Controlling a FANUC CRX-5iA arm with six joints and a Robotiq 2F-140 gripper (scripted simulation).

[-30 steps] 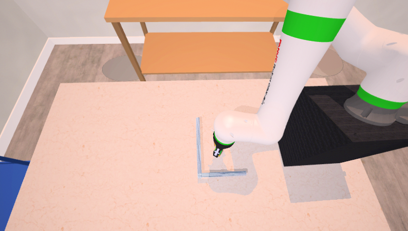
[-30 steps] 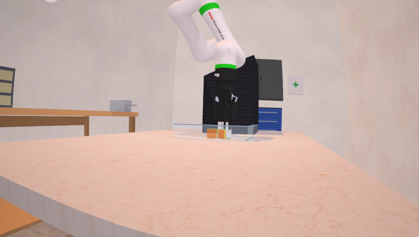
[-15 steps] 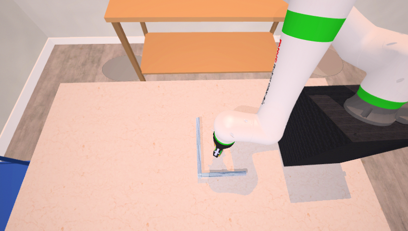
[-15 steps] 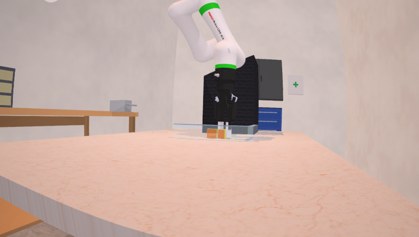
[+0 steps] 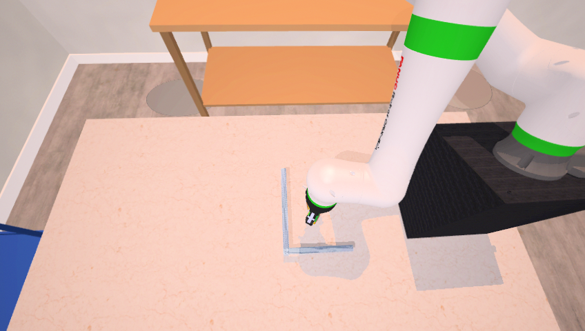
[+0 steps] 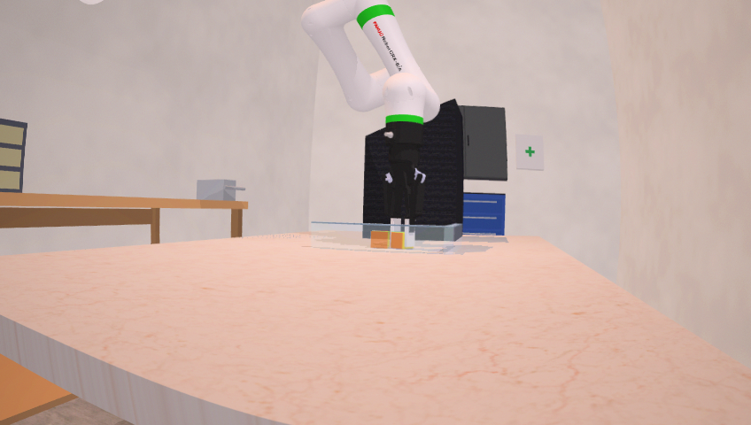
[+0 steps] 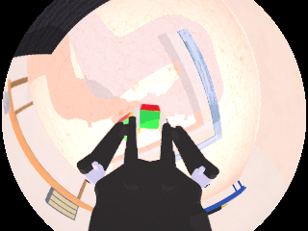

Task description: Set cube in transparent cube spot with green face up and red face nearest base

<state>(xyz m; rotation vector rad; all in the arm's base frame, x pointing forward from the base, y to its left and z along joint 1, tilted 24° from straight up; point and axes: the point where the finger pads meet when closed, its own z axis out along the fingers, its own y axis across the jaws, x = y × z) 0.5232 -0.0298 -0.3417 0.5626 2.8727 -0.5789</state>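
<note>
My gripper is now 10 mm short of the transparent cube, 50 mm to the left of it and 20 mm above it.
</note>
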